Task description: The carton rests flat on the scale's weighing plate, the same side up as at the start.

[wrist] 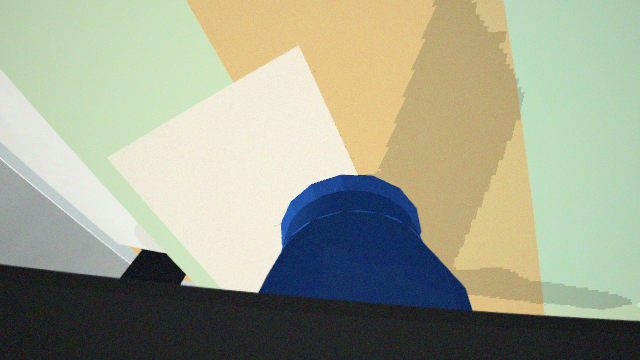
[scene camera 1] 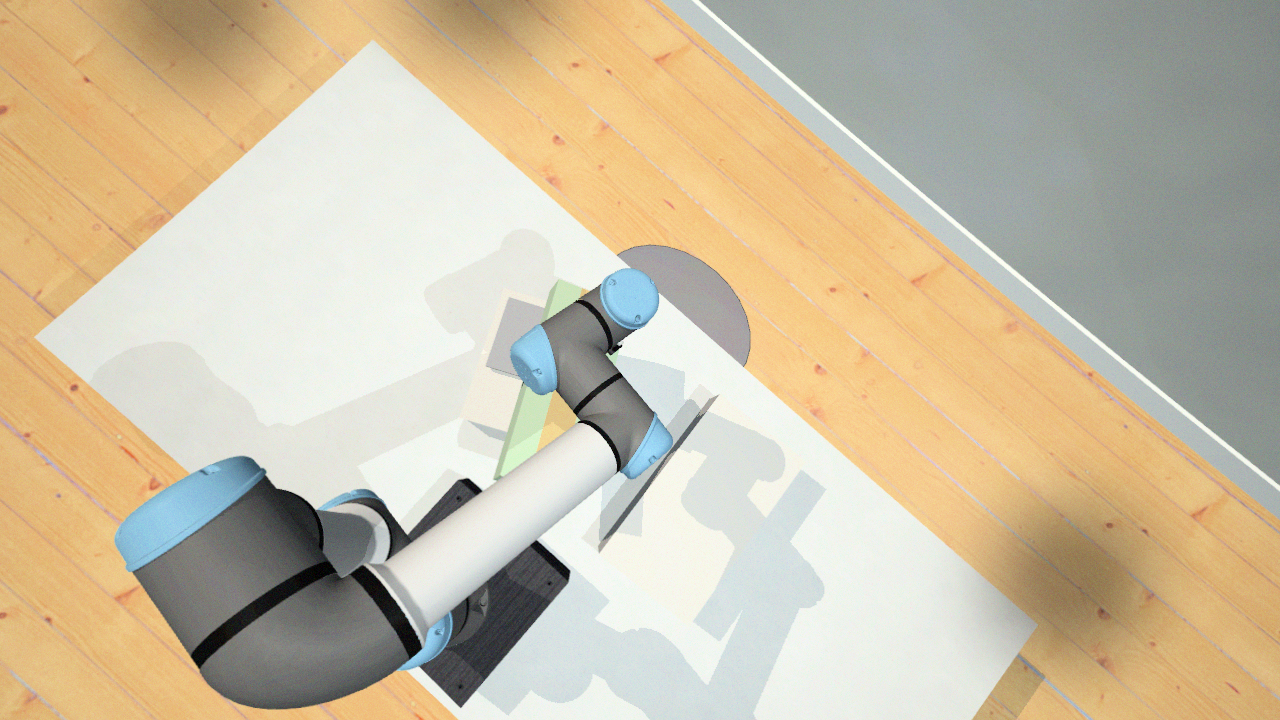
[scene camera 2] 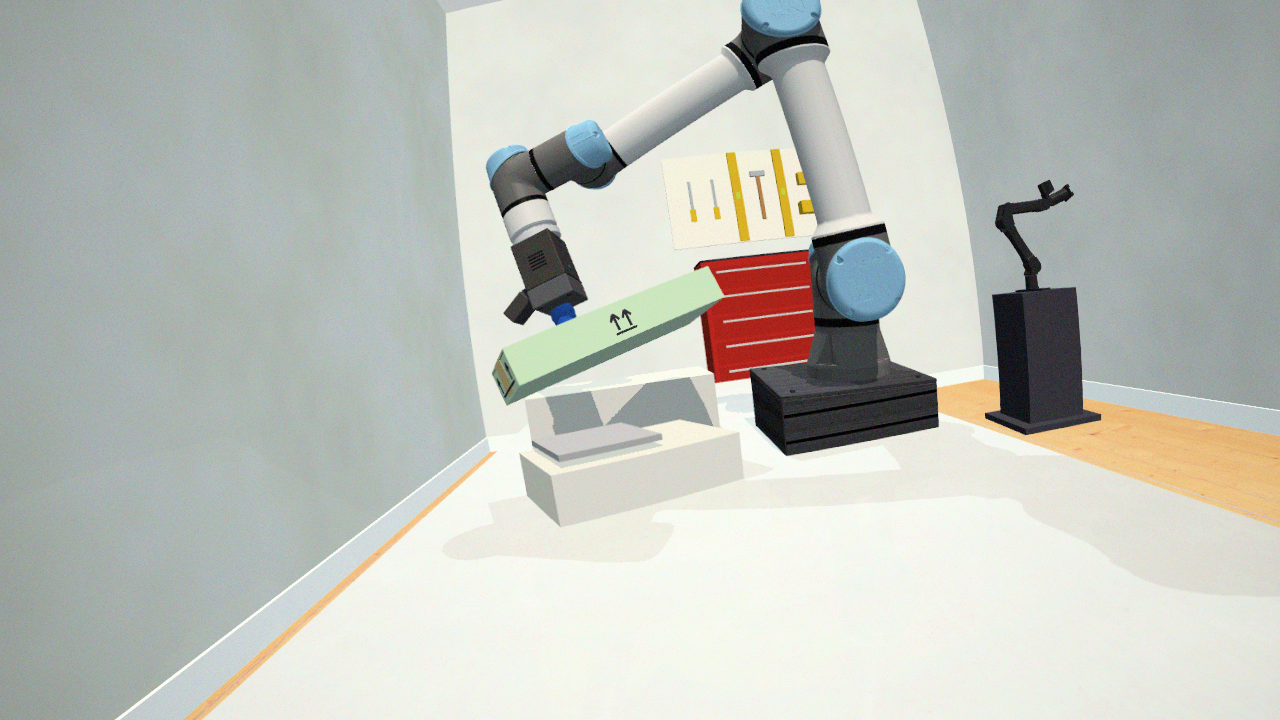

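Pixels of known places: hand, tool point: (wrist: 336,216) (scene camera 2: 573,334); arm's base, link origin: (scene camera 2: 849,372).
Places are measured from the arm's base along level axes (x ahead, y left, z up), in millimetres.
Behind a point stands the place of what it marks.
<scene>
The long pale green carton (scene camera 1: 520,438) {x 279, y 108, z 185 mm} (scene camera 2: 572,349) {x 415, y 229, z 107 mm} (wrist: 580,150) {x 456, y 126, z 121 mm} hangs tilted in the air on my suction cup (scene camera 2: 562,313) (wrist: 350,215). In scene camera 2 its left end is low and its right end high; two up arrows show on its long side. The wrist view shows tan tape and a cream label (wrist: 220,145) {x 450, y 201, z 133 mm} on the face at the cup. The scale (scene camera 1: 487,398) {x 270, y 223, z -28 mm} (scene camera 2: 644,483) {x 332, y 304, z -64 mm} stands below, with its grey weighing plate (scene camera 1: 512,324) {x 395, y 295, z -11 mm} (scene camera 2: 595,440) {x 393, y 269, z -10 mm} visible. A gap shows between carton and plate. From above, the carton overlaps the scale's right side; my arm hides its middle.
A pale block (scene camera 1: 666,573) {x 303, y -228, z 16 mm} (scene camera 2: 702,407) {x 267, y -117, z -45 mm} stands behind the scale in scene camera 2. My arm's black base (scene camera 1: 528,617) {x 80, y -118, z 13 mm} (scene camera 2: 841,416) {x 48, y 133, z -47 mm} is to its right. A red tool cabinet (scene camera 2: 760,313) and a black pedestal (scene camera 2: 1038,358) with a small arm stand farther off.
</scene>
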